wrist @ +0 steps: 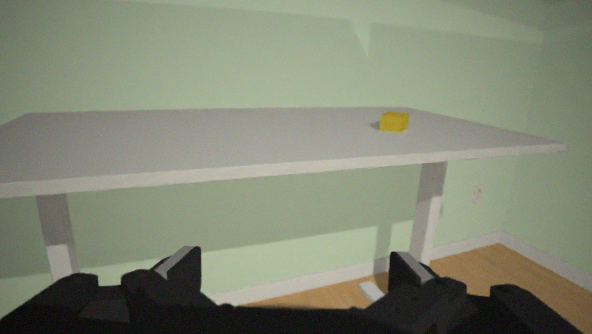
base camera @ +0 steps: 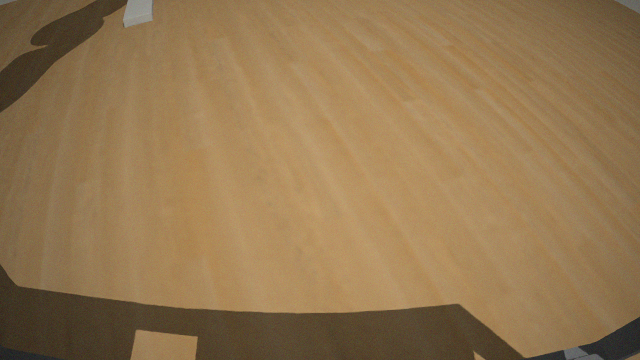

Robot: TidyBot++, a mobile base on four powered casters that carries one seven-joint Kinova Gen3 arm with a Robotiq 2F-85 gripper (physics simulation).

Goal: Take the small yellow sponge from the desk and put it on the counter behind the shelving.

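Frame: origin at the arm's base, x back, y right, z up, level; metres.
Where they show: gripper, fingertip midpoint: [wrist: 294, 270].
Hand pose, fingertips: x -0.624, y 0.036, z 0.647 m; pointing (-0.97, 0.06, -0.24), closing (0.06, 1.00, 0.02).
After its pixels a point has its place.
The small yellow sponge [wrist: 394, 122] {z 0.581, x -1.469, y 0.355 m} lies on the right part of the desk [wrist: 200, 145] {z 0.554, x -1.233, y -0.145 m} in the wrist view, towards the desk's far edge. The desk has a pale grey top and light legs. My gripper [wrist: 294, 270] {z 0.647, x -0.624, y 0.036 m} is open, with its two fingers wide apart at the bottom of the wrist view and no object between them. It is in front of the desk, apart from it and from the sponge. The counter and the shelving do not show in either view.
A green wall [wrist: 225, 60] {z 0.732, x -1.891, y -0.191 m} stands behind the desk, with a corner at the right. Two desk legs [wrist: 56, 230] {z 0.312, x -1.275, y -0.535 m} [wrist: 428, 215] {z 0.194, x -1.683, y 0.606 m} reach down below the top. In the base view, the end of a white foot [base camera: 138, 14] lies on the wooden floor [base camera: 320, 175] {z -0.396, x -0.433, y 0.024 m} at the upper left.
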